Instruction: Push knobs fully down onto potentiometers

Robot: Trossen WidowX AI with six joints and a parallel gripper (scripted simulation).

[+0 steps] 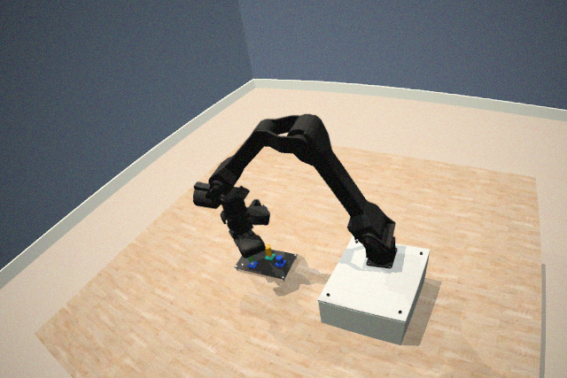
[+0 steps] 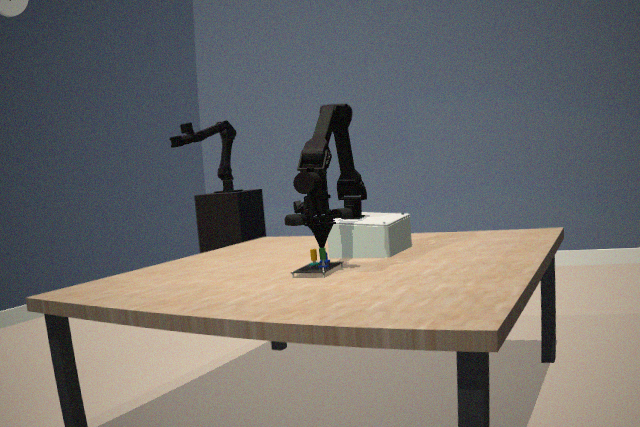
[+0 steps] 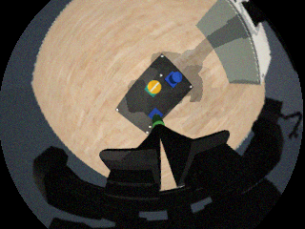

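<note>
Now: gripper tip 10 mm above the green knob. Round my gripper tip: orange knob 40 mm to the right, 40 mm behind, 20 mm below.
</note>
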